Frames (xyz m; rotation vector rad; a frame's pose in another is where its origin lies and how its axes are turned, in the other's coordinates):
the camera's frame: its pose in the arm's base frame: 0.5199 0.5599 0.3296 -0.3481 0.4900 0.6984
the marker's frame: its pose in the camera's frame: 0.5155 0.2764 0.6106 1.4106 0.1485 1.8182
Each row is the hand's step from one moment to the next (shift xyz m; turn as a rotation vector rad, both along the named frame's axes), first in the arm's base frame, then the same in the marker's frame.
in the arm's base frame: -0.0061 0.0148 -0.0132 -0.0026 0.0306 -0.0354
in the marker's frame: 0.0057 -0.0199 0.0009 0.0049 -0.0451 0.0119
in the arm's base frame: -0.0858 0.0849 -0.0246 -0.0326 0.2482 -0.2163
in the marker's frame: 0.0739 -0.0864 -0.0474 0.0824 -0.3106 0.0788
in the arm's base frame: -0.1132 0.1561 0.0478 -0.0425 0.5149 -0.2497
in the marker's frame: 0.1775 -0.0702 -0.0551 0.2770 -0.4740 0.1669
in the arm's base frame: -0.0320 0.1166 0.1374 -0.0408 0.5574 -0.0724
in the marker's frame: 0.1772 0.0456 -0.0024 0.4100 -0.3493 0.1658
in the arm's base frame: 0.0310 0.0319 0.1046 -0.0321 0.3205 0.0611
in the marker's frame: 0.0767 0.0785 0.0296 0.2956 -0.1190 0.0770
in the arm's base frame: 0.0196 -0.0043 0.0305 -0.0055 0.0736 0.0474
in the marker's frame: 0.0091 0.0326 0.0137 0.0862 0.0006 0.0161
